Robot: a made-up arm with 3 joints.
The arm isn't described. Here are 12 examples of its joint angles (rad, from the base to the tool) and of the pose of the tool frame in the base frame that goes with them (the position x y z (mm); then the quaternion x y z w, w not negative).
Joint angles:
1: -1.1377 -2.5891 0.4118
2: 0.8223 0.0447 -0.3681
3: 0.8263 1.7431 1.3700
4: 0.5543 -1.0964 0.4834
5: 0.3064 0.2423 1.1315
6: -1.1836 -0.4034 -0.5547
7: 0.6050 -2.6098 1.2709
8: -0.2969 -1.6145 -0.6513
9: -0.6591 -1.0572 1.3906
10: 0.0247 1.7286 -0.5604
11: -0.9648 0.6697 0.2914
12: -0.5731 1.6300 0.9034
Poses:
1: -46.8 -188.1 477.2 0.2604 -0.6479 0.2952 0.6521
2: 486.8 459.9 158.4 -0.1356 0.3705 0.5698 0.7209
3: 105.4 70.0 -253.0 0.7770 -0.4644 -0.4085 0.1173
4: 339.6 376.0 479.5 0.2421 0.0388 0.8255 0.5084
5: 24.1 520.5 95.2 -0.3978 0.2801 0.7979 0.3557
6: 143.3 -291.7 270.1 0.2226 0.2058 -0.3429 0.8891
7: 336.1 -229.8 349.8 0.5724 -0.5866 0.4950 0.2883
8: 518.6 -9.7 76.0 0.6596 0.1318 0.2691 0.6893
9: 106.3 408.1 517.0 -0.2267 -0.1284 0.6251 0.7357
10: 563.1 116.1 279.9 -0.6937 0.3601 -0.2248 0.5819
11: 408.6 -65.5 57.8 -0.2287 0.6530 -0.0732 0.7183
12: 152.7 -38.4 -200.0 -0.4191 0.8674 0.1304 0.2345
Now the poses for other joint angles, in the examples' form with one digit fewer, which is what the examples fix.
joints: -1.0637 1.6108 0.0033
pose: 229 -258 134 -0.378 0.779 -0.358 0.350
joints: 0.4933 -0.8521 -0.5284
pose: 563 296 97 0.324 0.396 0.497 0.701
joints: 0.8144 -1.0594 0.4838
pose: 286 420 483 0.244 0.056 0.883 0.397
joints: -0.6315 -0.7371 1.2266
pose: 226 441 433 -0.210 0.042 0.613 0.761
